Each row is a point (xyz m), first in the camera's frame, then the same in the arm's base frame.
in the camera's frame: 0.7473 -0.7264 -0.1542
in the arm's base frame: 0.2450 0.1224 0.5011
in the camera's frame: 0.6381 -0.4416 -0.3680
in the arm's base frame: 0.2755 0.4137 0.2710
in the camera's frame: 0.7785 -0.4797 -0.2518
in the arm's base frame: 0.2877 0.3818 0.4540
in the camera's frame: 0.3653 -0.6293 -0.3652
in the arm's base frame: 0.1354 0.1884 0.0727
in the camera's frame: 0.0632 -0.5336 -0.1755
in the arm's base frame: -0.2184 0.2112 -0.0309
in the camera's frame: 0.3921 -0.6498 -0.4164
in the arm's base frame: 0.1945 0.1793 0.0595
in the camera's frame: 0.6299 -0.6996 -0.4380
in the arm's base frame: 0.3736 0.1692 0.2248
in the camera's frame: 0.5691 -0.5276 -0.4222
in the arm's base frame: 0.2883 0.3263 0.1855
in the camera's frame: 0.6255 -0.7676 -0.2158
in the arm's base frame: 0.2203 0.0720 0.3700
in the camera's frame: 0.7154 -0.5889 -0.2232
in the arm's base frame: 0.2478 0.2615 0.4282
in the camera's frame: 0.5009 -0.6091 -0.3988
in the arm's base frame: 0.2434 0.2331 0.1518
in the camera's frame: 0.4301 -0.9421 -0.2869
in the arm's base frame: 0.1819 -0.1187 0.1807
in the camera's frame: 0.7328 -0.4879 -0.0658
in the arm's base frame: 0.1226 0.3419 0.5428
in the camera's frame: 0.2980 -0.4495 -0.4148
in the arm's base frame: 0.0926 0.3611 -0.0149
